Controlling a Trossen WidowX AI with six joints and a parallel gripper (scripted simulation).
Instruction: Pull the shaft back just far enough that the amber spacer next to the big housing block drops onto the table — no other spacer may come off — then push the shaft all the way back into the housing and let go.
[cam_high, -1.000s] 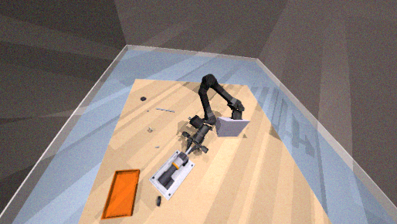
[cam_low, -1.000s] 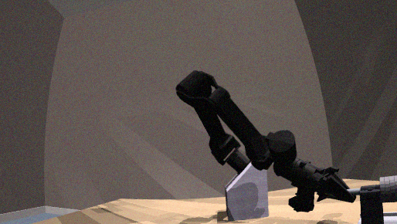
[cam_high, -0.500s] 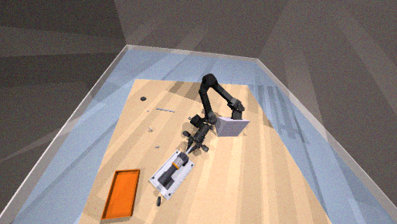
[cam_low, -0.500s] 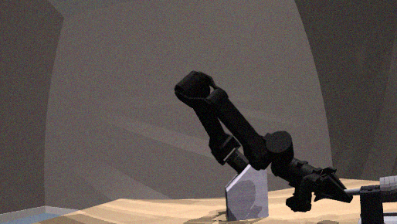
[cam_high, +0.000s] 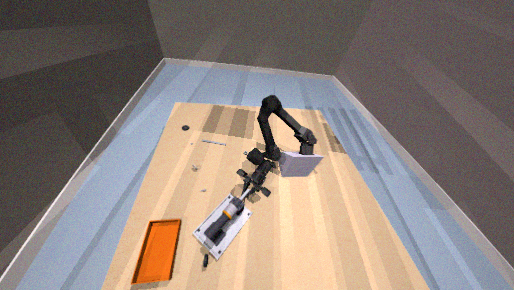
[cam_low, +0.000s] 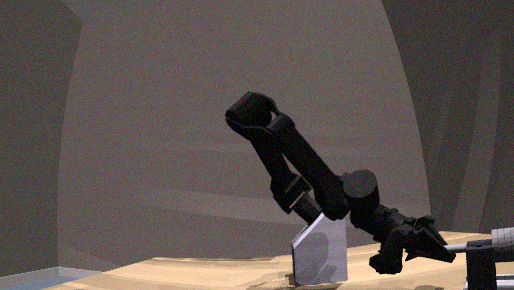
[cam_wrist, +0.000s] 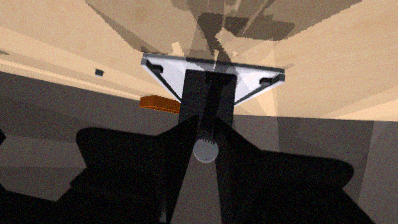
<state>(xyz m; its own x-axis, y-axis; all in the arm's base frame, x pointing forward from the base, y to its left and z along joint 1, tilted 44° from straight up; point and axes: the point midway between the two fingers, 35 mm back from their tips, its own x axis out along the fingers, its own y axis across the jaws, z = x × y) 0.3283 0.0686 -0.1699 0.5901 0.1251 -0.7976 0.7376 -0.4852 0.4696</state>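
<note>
My gripper tip is 40 mm to the right of the grey shaft, 40 mm short of it and 20 mm below it. From my gripper tip the other things lie so: orange tray 330 mm ahead, 170 mm to the left, 50 mm below.
</note>
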